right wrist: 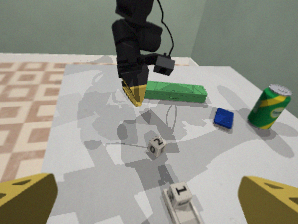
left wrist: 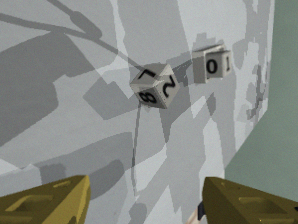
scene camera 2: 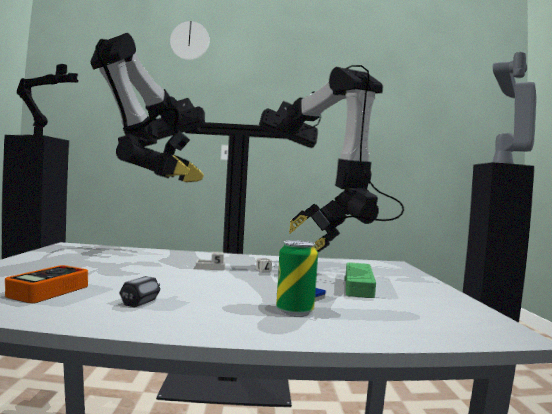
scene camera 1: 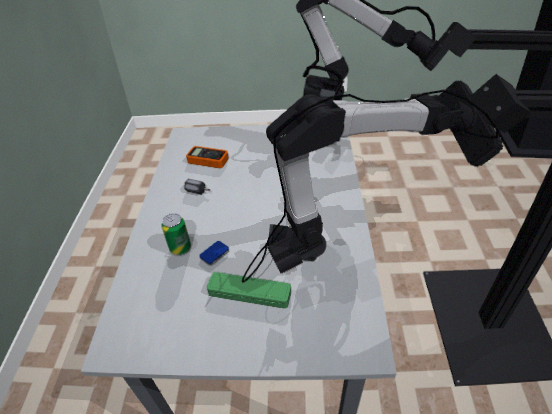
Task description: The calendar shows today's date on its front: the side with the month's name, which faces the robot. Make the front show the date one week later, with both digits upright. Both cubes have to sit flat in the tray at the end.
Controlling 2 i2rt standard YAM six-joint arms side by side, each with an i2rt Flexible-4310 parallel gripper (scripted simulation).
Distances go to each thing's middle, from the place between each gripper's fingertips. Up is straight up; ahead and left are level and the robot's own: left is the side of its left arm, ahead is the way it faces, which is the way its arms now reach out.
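Dark grey object (scene camera 2: 134, 293): my right hand (scene camera 2: 196, 174) is 420 mm short of it, 30 mm to the right of it, 220 mm above it.
Dark grey object again: my left hand is 380 mm short of it, 270 mm to the left of it, 60 mm above it.
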